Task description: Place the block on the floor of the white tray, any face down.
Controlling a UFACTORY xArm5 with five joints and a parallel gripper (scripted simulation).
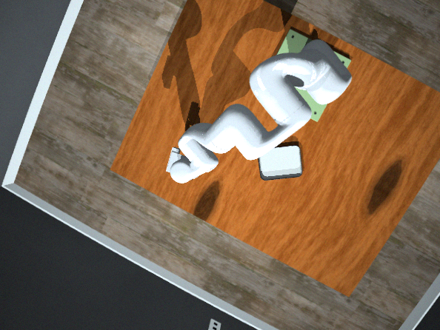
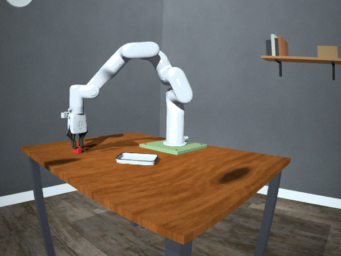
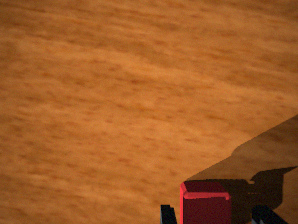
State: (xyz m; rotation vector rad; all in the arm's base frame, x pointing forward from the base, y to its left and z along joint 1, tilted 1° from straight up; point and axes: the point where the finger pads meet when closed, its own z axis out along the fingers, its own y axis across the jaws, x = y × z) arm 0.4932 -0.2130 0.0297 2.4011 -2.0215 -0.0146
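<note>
Now: the red block 3 cm below my hand. From my hand the other things lie so: white tray (29 cm to the left, 14 cm behind, 3 cm below).
</note>
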